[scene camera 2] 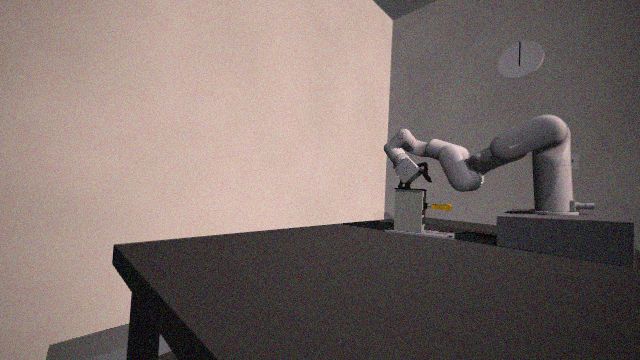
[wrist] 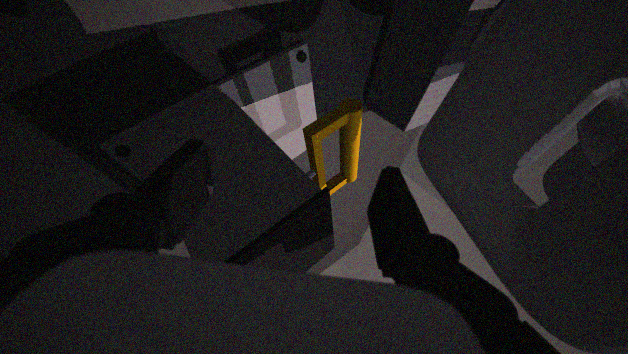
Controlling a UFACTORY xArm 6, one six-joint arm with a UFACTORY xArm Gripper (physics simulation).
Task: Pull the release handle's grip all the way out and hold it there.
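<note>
The release handle's yellow grip [scene camera 2: 441,207] [wrist: 353,150] is a rectangular loop that sticks out from the side of a pale box [scene camera 2: 408,210], towards the robot's base. In the wrist view the box's dark top [wrist: 250,185] is left of the grip. My gripper [scene camera 2: 416,183] [wrist: 293,177] is open and empty, tilted above the box. One finger is at or just over the box's top; contact cannot be told. The other reaches out beyond the box's edge, above the grip. In the wrist view the grip shows beyond the fingertips, nearer the right finger. The grip's lower end is partly hidden by the box.
The box stands on a light base plate [scene camera 2: 440,234] [wrist: 305,102] on the dark table [scene camera 2: 320,290]. The arm's base stands on a grey block [scene camera 2: 565,240] to the right. A large pale wall [scene camera 2: 200,120] rises behind the table.
</note>
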